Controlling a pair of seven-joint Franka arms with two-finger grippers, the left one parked.
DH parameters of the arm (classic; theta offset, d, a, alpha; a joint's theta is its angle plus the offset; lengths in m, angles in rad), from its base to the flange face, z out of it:
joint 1: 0 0.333 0 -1.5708
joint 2: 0 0 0 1.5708
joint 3: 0 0.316 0.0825 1.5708
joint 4: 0 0 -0.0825 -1.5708
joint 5: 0 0.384 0 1.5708
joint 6: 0 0 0.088 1.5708
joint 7: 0 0.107 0 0
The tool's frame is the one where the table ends.
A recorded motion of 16 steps. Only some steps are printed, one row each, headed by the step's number.
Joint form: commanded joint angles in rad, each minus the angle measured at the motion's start. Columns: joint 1, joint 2, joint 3, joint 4, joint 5, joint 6, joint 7.
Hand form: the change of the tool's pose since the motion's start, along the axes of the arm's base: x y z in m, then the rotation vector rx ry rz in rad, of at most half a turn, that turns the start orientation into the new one. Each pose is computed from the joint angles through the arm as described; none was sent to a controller.
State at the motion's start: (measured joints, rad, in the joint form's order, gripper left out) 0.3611 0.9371 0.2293 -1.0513 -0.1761 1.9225 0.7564
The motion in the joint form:
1: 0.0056 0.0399 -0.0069 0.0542 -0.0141 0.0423 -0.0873
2: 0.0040 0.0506 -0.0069 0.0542 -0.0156 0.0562 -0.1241
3: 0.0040 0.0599 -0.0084 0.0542 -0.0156 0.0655 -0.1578
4: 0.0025 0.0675 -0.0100 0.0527 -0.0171 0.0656 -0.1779
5: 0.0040 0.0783 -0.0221 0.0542 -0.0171 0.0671 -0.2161
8: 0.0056 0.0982 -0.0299 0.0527 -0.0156 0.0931 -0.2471
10: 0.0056 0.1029 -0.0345 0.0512 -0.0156 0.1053 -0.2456
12: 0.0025 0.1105 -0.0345 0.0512 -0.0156 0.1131 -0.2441
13: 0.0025 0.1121 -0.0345 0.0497 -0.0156 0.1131 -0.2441
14: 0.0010 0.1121 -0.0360 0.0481 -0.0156 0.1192 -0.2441
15: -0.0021 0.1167 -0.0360 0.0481 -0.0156 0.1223 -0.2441
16: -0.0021 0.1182 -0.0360 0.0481 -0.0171 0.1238 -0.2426
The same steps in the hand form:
1: 0.0124 0.0020 -0.0025 0.0196 -0.0546 0.0837
2: 0.0136 0.0014 -0.0096 0.0227 -0.0573 0.1194
3: 0.0141 0.0010 -0.0161 0.0239 -0.0570 0.1521
4: 0.0142 -0.0011 -0.0228 0.0192 -0.0495 0.1708
5: 0.0159 -0.0056 -0.0313 0.0086 -0.0445 0.2040
8: 0.0171 -0.0071 -0.0458 0.0097 -0.0482 0.2322
10: 0.0184 -0.0087 -0.0494 0.0093 -0.0543 0.2287
12: 0.0194 -0.0107 -0.0546 0.0106 -0.0541 0.2241
13: 0.0189 -0.0108 -0.0566 0.0097 -0.0511 0.2244
14: 0.0200 -0.0122 -0.0569 0.0104 -0.0555 0.2224
15: 0.0208 -0.0144 -0.0602 0.0105 -0.0539 0.2193
16: 0.0208 -0.0144 -0.0612 0.0095 -0.0544 0.2185

